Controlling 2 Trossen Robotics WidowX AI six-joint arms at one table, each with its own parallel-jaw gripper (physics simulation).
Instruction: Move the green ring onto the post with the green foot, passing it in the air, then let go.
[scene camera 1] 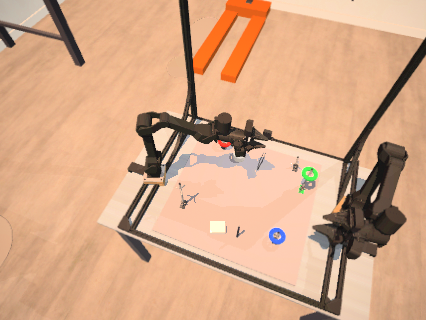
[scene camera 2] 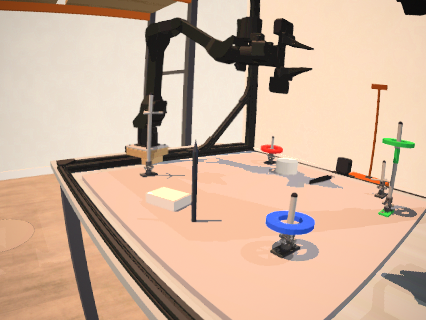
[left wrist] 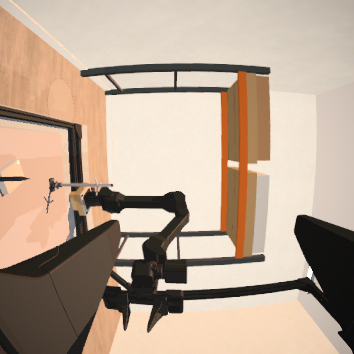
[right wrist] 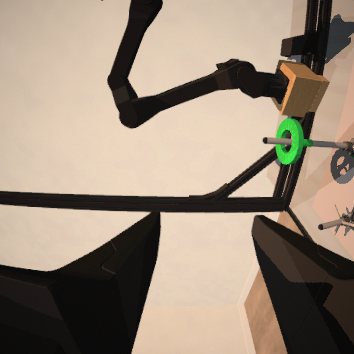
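Where they show: left gripper, fingertip midpoint: [scene camera 1: 317, 222] [left wrist: 209, 227]; right gripper, fingertip midpoint: [scene camera 1: 267, 143] [scene camera 2: 312, 58] [left wrist: 135, 330] [right wrist: 206, 222]; left arm's base at its link origin: [right wrist: 279, 85]; right arm's base at its link origin: [scene camera 1: 154, 172] [left wrist: 87, 198].
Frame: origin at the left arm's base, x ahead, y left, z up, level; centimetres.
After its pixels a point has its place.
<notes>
The green ring [scene camera 1: 304, 175] {y 3.5, x 23.4, z 7.8 cm} [scene camera 2: 406, 145] {y 2.4, x 18.9, z 7.5 cm} [right wrist: 299, 134] {y 3.9, x 24.1, z 7.6 cm} is around the upper part of the post with the green foot [scene camera 2: 393, 180] {y 1.2, x 21.6, z -0.3 cm} [right wrist: 325, 144] {y 1.2, x 22.5, z 0.6 cm}, resting at the top of its green band. The post's tip sticks out above the ring. The green foot [scene camera 1: 301, 190] {y 1.8, x 21.7, z -7.1 cm} [scene camera 2: 385, 213] {y 2.3, x 21.1, z -7.2 cm} stands on the mat. My right gripper [scene camera 1: 267, 142] {y 11.2, x 41.1, z 23.4 cm} [scene camera 2: 312, 59] {y 11.2, x 41.1, z 23.4 cm} [left wrist: 135, 330] {y 11.2, x 41.1, z 23.4 cm} [right wrist: 206, 222] {y 11.2, x 41.1, z 23.4 cm} is partly open and empty, high above the mat and apart from the ring and post. My left gripper [scene camera 1: 320, 222] {y 31.9, x 8.2, z 33.3 cm} [left wrist: 209, 227] {y 31.9, x 8.2, z 33.3 cm} is wide open and empty, at the right in scene camera 1.
A short bare post [scene camera 1: 295, 164] {y -6.9, x 31.7, z -4.3 cm} [scene camera 2: 383, 172] {y -7.4, x 31.7, z -1.7 cm} stands beside the green-footed one. A blue ring [scene camera 2: 290, 230] {y 31.4, x 14.0, z -2.7 cm} and a red ring [scene camera 2: 267, 152] {y 9.5, x 64.9, z -3.6 cm} are on short posts. A tall post [scene camera 2: 149, 130] {y 45.3, x 58.5, z 3.9 cm}, a pale block [scene camera 2: 169, 198] {y 43.4, x 36.4, z -5.7 cm}, a black upright [scene camera 2: 194, 185] {y 40.3, x 29.7, z -1.1 cm} and a white cylinder [scene camera 2: 286, 166] {y 8.6, x 54.2, z -5.3 cm} also stand there.
</notes>
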